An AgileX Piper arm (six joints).
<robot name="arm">
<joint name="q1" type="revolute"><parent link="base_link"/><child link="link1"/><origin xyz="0 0 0.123" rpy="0 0 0"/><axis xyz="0 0 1"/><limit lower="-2.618" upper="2.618"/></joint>
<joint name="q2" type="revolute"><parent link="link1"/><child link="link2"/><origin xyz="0 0 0" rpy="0 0 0"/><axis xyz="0 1 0"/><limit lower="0" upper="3.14"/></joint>
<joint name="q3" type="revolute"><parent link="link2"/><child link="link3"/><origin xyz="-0.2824 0 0.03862" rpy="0 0 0"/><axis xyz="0 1 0"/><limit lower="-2.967" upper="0"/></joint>
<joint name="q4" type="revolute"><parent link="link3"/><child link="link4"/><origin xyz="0.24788 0 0.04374" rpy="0 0 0"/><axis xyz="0.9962 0 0.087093"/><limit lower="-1.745" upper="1.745"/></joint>
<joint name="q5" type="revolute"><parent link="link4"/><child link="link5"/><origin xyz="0 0 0" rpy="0 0 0"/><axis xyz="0 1 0"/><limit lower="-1.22" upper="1.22"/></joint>
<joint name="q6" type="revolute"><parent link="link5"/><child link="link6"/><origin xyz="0.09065 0 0.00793" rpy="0 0 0"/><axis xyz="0.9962 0 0.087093"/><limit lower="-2.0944" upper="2.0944"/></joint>
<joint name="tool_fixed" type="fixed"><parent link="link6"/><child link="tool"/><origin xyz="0 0 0" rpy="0 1.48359 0"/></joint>
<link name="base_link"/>
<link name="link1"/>
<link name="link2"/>
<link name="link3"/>
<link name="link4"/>
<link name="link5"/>
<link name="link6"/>
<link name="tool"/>
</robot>
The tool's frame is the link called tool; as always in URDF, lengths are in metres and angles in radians.
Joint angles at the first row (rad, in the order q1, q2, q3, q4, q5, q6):
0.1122, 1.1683, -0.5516, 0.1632, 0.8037, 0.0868
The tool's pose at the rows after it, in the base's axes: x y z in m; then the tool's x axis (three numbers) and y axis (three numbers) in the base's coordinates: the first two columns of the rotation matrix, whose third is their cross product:
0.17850 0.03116 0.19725 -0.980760 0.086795 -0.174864 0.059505 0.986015 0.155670
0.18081 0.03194 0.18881 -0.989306 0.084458 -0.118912 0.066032 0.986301 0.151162
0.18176 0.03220 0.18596 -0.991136 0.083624 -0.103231 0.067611 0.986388 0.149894
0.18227 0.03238 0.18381 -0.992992 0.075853 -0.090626 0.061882 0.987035 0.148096
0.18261 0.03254 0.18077 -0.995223 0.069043 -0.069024 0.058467 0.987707 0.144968
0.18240 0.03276 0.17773 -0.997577 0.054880 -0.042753 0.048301 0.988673 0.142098
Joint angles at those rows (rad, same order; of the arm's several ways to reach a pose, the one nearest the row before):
0.1123, 1.2195, -0.5671, 0.1674, 0.8091, 0.0828
0.1122, 1.2659, -0.5676, 0.1734, 0.8205, 0.0787
0.1123, 1.2815, -0.5676, 0.1757, 0.8209, 0.0766
0.1122, 1.2931, -0.5676, 0.1772, 0.8232, 0.0681
0.1122, 1.3092, -0.5676, 0.1779, 0.8299, 0.0619
0.1123, 1.3254, -0.5676, 0.1795, 0.8422, 0.0484

